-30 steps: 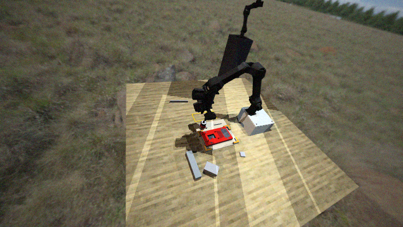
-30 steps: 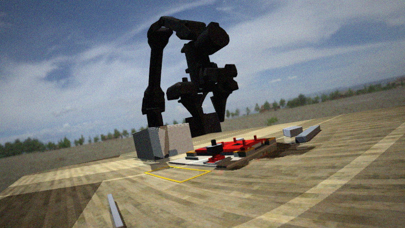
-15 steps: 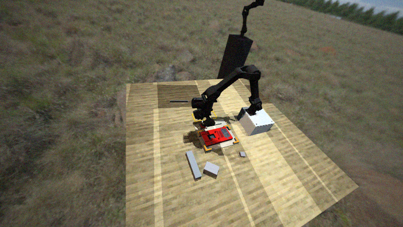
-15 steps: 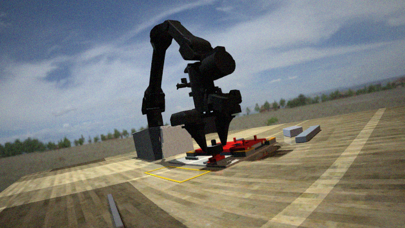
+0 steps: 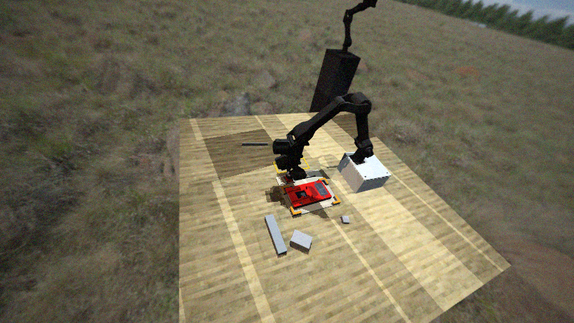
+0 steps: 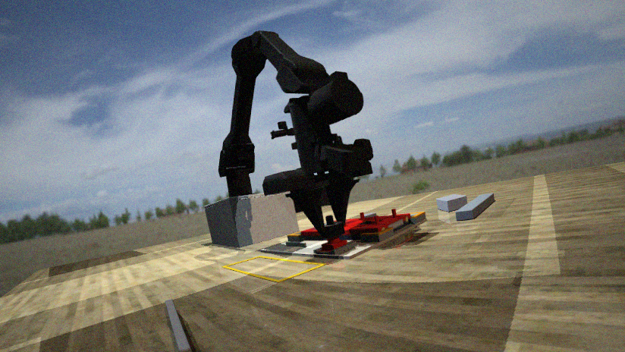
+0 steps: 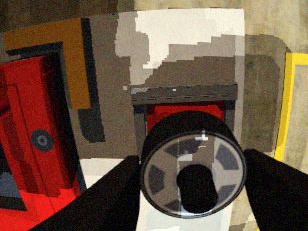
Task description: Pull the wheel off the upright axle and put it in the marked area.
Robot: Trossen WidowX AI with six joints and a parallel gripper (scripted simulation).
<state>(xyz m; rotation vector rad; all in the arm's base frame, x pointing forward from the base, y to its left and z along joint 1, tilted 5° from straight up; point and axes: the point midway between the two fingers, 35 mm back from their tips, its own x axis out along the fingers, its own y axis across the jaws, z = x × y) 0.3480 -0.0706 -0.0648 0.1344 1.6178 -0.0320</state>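
Now: the wheel right at my gripper tip. From my gripper tip the other things lie so: small grey cube: 14 cm behind, 30 cm to the left, 3 cm below; then grey block: 10 cm ahead, 30 cm to the left, 3 cm below.
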